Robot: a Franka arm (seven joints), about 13 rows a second.
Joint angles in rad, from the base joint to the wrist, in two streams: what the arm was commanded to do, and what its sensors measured. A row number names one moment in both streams.
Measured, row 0:
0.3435, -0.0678, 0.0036, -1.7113, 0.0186, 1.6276, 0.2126
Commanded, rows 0 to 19:
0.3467, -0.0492, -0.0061, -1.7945, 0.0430, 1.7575, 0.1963
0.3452, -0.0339, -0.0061, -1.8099, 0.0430, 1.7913, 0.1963
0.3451, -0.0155, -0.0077, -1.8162, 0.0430, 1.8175, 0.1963
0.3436, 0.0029, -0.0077, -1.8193, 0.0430, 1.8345, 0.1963
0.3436, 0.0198, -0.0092, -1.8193, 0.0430, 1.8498, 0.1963
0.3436, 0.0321, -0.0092, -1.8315, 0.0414, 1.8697, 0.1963
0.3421, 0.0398, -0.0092, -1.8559, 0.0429, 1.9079, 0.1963
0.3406, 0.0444, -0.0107, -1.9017, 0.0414, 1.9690, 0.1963
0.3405, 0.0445, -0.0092, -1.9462, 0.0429, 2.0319, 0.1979
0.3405, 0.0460, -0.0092, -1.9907, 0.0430, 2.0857, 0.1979
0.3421, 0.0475, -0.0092, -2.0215, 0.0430, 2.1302, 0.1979
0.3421, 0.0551, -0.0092, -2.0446, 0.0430, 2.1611, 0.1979
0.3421, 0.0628, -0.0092, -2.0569, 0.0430, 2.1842, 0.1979
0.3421, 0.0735, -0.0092, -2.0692, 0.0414, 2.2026, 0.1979
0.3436, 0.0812, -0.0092, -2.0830, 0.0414, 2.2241, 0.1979
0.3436, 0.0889, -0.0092, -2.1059, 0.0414, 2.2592, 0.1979
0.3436, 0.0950, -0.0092, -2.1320, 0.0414, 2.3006, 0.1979
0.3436, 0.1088, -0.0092, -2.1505, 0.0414, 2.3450, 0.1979
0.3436, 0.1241, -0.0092, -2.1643, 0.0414, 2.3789, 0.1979
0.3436, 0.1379, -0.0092, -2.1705, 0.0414, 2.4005, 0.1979
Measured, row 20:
0.3414, 0.1176, -0.0057, -2.1466, 0.0231, 2.3418, 0.2126
